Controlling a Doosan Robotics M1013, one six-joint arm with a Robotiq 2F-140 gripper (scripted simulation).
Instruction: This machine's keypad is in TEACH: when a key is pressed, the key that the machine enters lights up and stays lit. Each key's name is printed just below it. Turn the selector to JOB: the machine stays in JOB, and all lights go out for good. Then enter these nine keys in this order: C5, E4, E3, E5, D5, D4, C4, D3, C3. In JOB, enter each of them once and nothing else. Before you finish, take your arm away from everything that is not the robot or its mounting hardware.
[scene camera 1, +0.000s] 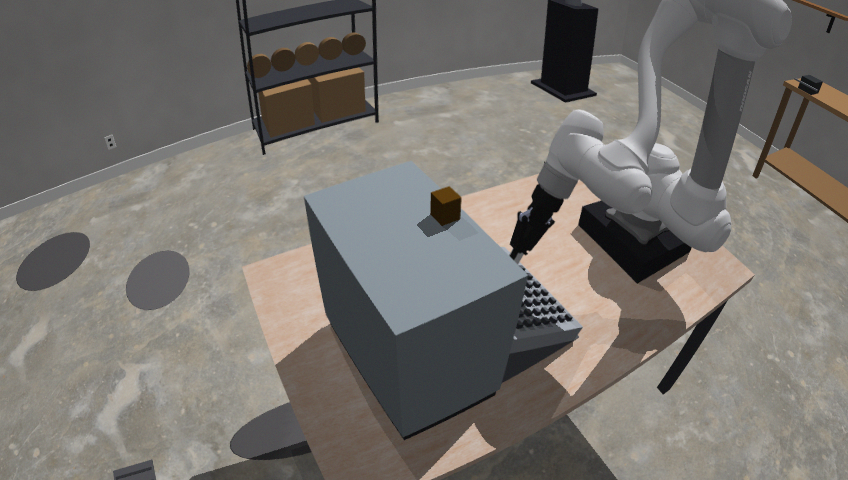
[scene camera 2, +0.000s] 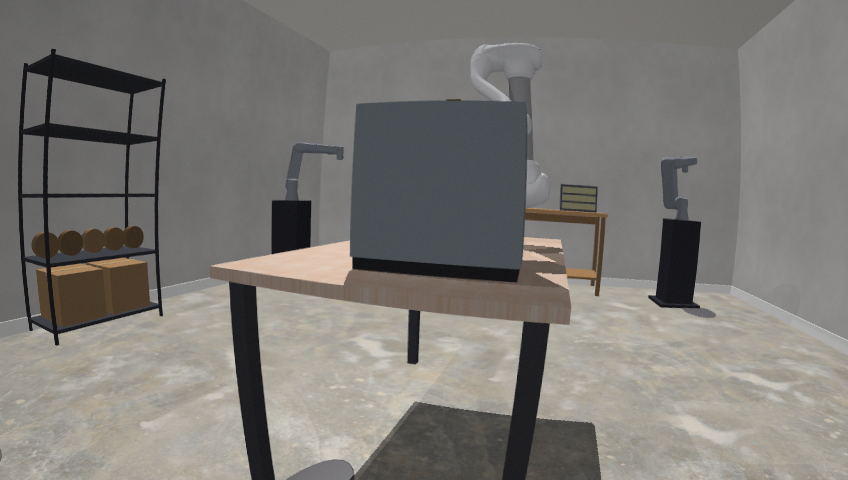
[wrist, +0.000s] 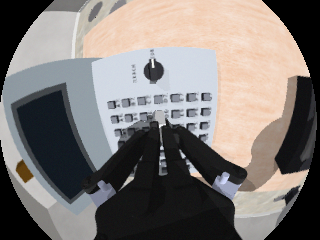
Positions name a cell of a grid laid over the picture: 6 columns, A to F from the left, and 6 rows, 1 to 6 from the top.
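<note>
The gripper is visible at (scene camera 1: D4) and again at (wrist: D3), while a keypad (wrist: D2) can be seen as well.
</note>
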